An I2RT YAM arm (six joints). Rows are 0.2 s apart.
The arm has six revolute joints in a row. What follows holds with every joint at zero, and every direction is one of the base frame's.
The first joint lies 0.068 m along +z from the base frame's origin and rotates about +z.
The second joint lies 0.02 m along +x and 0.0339 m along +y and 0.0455 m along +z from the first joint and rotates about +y.
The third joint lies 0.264 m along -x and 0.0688 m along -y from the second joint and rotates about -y.
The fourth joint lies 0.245 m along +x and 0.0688 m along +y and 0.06 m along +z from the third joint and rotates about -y.
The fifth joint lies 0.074 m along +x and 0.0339 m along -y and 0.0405 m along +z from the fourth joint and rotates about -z.
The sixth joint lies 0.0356 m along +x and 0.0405 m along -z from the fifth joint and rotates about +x.
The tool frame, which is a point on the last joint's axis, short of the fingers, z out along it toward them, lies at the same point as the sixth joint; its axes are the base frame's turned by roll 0, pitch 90 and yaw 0 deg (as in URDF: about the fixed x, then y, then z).
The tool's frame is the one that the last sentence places.
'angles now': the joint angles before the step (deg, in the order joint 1, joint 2, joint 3, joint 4, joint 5, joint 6). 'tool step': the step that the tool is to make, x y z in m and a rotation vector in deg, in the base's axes. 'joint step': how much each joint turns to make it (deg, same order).
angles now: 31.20 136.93 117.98 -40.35 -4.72 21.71
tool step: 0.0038 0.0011 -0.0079 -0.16 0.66 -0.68
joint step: -0.10 1.61 1.18 -0.18 0.11 0.60
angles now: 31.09 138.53 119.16 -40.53 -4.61 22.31
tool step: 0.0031 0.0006 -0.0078 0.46 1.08 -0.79
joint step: -0.15 1.40 0.86 -0.06 -0.51 1.03
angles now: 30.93 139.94 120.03 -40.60 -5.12 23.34
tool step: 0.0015 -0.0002 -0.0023 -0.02 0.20 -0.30
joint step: -0.10 0.50 0.42 -0.08 0.02 0.22
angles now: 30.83 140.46 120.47 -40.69 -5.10 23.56
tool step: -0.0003 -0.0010 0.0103 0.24 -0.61 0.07
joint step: -0.08 -0.83 0.71 -0.91 0.02 -0.18
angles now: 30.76 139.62 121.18 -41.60 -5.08 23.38
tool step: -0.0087 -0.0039 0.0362 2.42 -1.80 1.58
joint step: 0.00 -4.69 -0.69 -1.29 -1.81 -0.75
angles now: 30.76 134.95 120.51 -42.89 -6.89 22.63
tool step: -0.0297 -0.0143 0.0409 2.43 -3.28 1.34
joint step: 0.27 -10.99 -9.98 2.98 -0.94 -0.65
